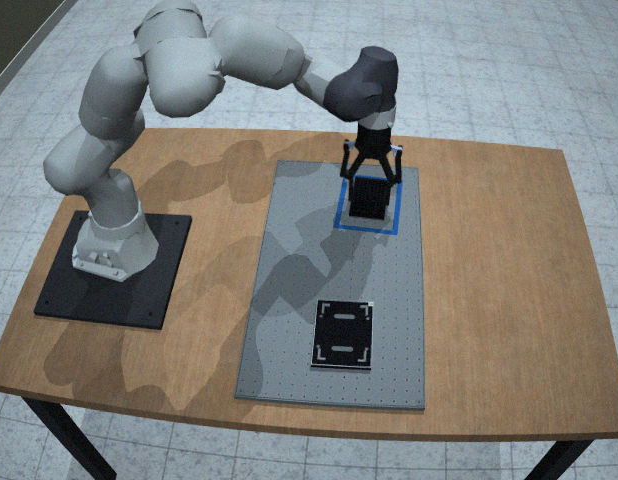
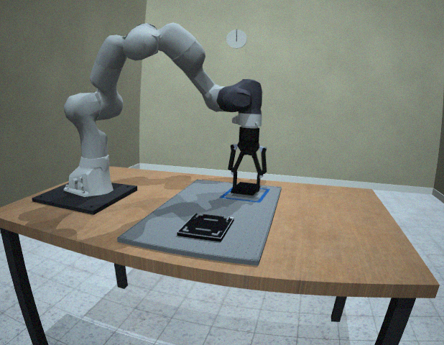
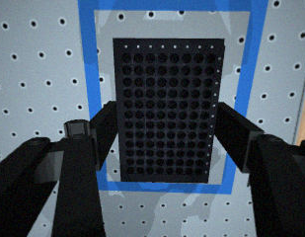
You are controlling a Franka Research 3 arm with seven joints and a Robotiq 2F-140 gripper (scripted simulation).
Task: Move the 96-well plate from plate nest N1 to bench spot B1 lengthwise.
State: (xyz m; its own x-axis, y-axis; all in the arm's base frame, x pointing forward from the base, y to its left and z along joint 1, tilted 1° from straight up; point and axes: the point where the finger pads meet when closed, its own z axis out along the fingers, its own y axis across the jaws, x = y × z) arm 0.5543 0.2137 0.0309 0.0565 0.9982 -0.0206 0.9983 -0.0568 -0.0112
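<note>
The black 96-well plate lies 2 cm below my hand. Round my hand: black plate nest N1 (3 cm behind, 39 cm to the right, 3 cm below).
</note>
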